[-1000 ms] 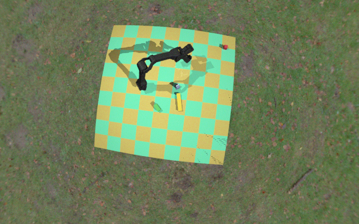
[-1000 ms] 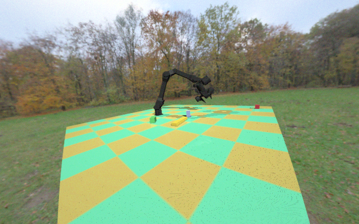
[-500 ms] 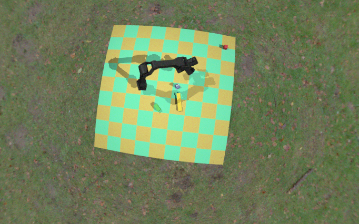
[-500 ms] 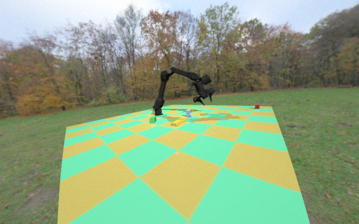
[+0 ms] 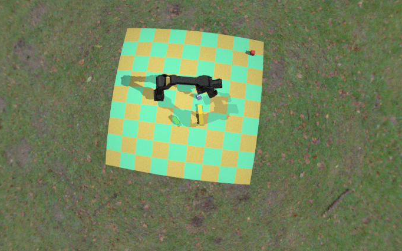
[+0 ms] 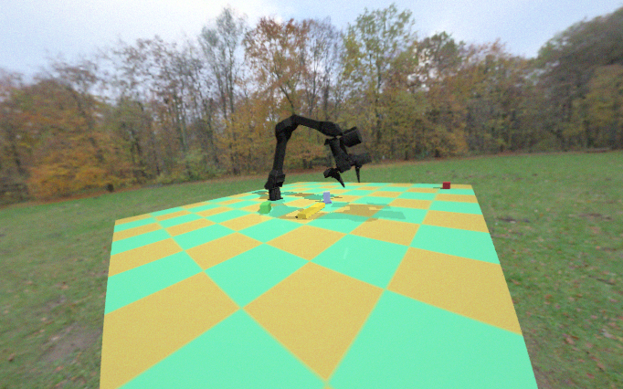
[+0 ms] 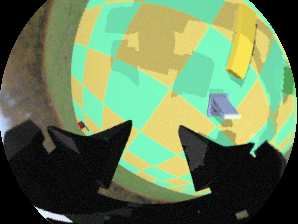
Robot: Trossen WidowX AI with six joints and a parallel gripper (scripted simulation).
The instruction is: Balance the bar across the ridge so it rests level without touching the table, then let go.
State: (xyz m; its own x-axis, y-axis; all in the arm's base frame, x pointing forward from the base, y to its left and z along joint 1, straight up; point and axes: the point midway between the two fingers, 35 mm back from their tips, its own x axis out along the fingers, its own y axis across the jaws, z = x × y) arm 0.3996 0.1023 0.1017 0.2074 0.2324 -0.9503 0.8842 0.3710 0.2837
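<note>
Right now the yellow bar is 50 mm behind my gripper tip, 210 mm to the right of it and 60 mm below it. Round my gripper tip: red cube: 330 mm ahead, 390 mm to the left, 50 mm below; green block: 240 mm behind, 290 mm to the right, 50 mm below.
</note>
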